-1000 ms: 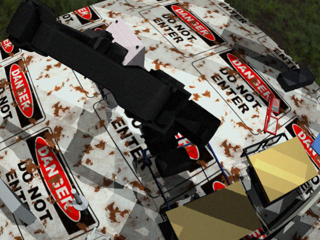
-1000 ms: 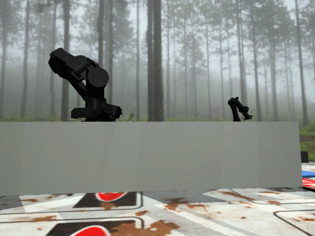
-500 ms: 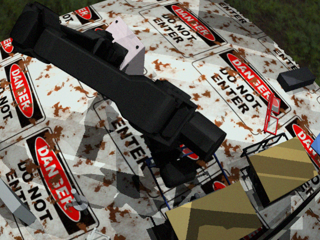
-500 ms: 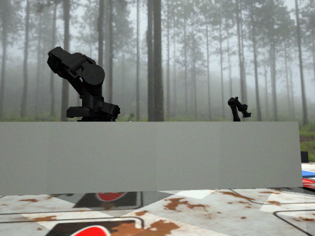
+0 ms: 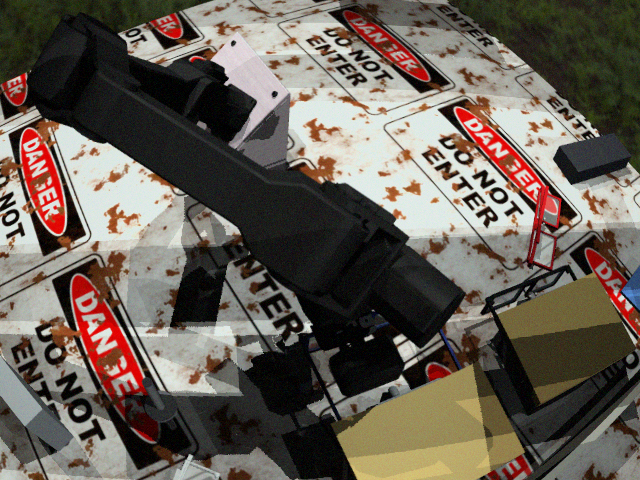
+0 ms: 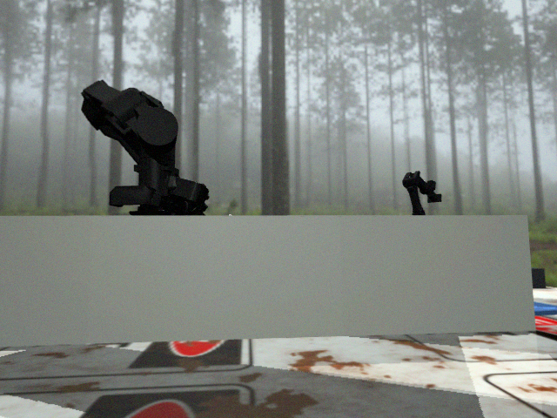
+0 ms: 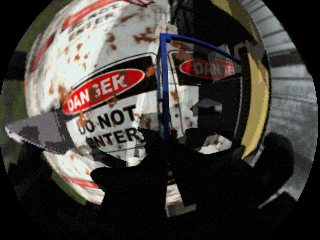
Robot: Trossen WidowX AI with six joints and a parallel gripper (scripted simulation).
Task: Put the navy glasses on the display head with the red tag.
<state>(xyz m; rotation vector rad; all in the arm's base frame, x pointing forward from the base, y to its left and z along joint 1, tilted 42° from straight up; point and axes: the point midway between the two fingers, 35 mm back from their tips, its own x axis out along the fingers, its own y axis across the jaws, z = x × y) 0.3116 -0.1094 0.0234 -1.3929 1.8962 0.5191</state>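
My gripper tip is 14 cm short of the display head and 1 cm above it. Also, from my gripper tip: dark block (4 cm ahead, 61 cm to the left, 5 cm below); then metal peg (7 cm behind, 19 cm to the right, 4 cm below); then blue tag (25 cm ahead, 46 cm to the left, 6 cm below).
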